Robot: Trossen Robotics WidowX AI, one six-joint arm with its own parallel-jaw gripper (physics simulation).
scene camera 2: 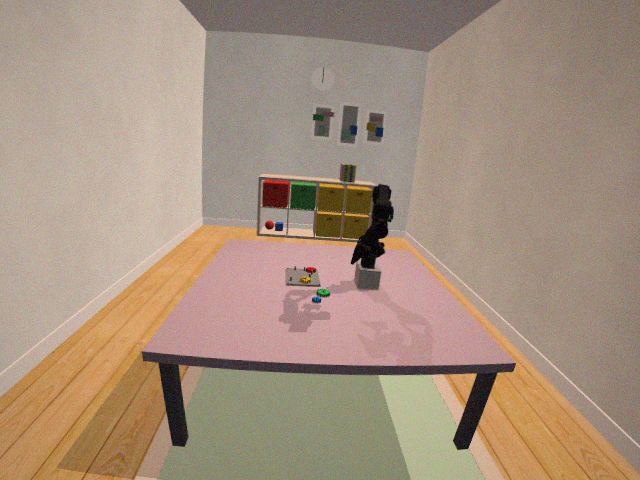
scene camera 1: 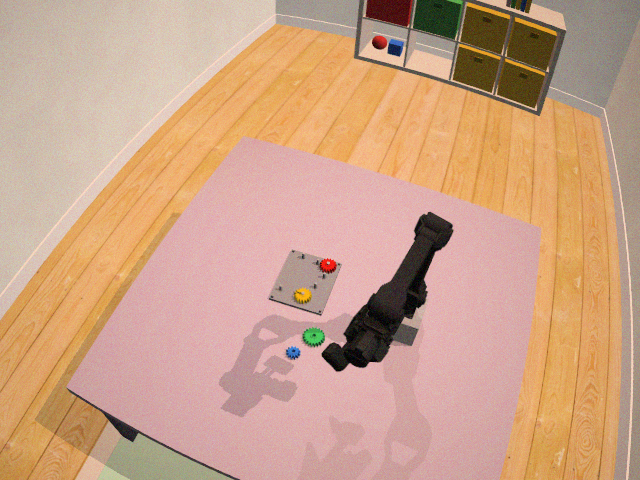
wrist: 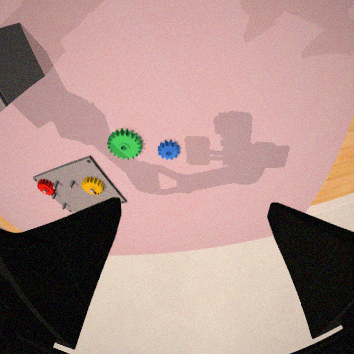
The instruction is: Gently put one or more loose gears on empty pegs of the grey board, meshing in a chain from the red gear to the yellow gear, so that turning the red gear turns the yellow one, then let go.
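Places are measured from the arm's base along level axes (x left, y back, z up), in centimetres.
Pixels of known places: gripper, fingertip midpoint: (scene camera 2: 352,261) (scene camera 1: 336,344) (wrist: 198,208); arm's base at its link origin: (scene camera 2: 367,265) (scene camera 1: 405,306).
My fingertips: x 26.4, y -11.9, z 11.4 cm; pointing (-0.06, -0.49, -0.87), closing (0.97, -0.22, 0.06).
For each thing: its top centre in the pictures, then the offset to it from my fingertips. Level surfaces: height alone.
- grey board at its top centre: (wrist: 74,197) (scene camera 1: 306,276) (scene camera 2: 303,272) dx -30.2, dy -20.6, dz -18.9 cm
- red gear at its top centre: (wrist: 44,189) (scene camera 1: 328,263) (scene camera 2: 311,268) dx -38.0, dy -16.5, dz -19.4 cm
- yellow gear at its top centre: (wrist: 91,189) (scene camera 1: 303,293) (scene camera 2: 305,278) dx -23.8, dy -18.9, dz -19.4 cm
- larger loose green gear at its top centre: (wrist: 123,147) (scene camera 1: 313,335) (scene camera 2: 323,291) dx -12.0, dy -10.1, dz -20.2 cm
- smaller blue gear at its top centre: (wrist: 168,153) (scene camera 1: 293,351) (scene camera 2: 316,297) dx -4.4, dy -13.3, dz -20.2 cm
- pink table top at its surface level: dz -21.9 cm
The grey board (scene camera 1: 289,279) (scene camera 2: 294,280) (wrist: 107,192) lies flat on the table, with several bare pegs. The red gear (scene camera 1: 328,265) (scene camera 2: 310,269) (wrist: 46,187) and the yellow gear (scene camera 1: 302,296) (scene camera 2: 306,280) (wrist: 93,185) sit on it, apart from each other. The larger loose green gear (scene camera 1: 313,336) (scene camera 2: 323,292) (wrist: 125,144) and the smaller blue gear (scene camera 1: 293,352) (scene camera 2: 316,299) (wrist: 169,150) lie flat on the table beside the board, a little apart. My gripper (wrist: 198,208) is open and empty, high above the table; its fingertips cannot be made out in the scene views.
The arm stands on a grey base block (scene camera 1: 407,333) (scene camera 2: 367,277), to the right of the board in the scene views. Shadows of the arm fall on the pink table top (scene camera 1: 217,206) (scene camera 2: 232,320) around the loose gears. A shelf unit (scene camera 2: 258,206) stands beyond the table.
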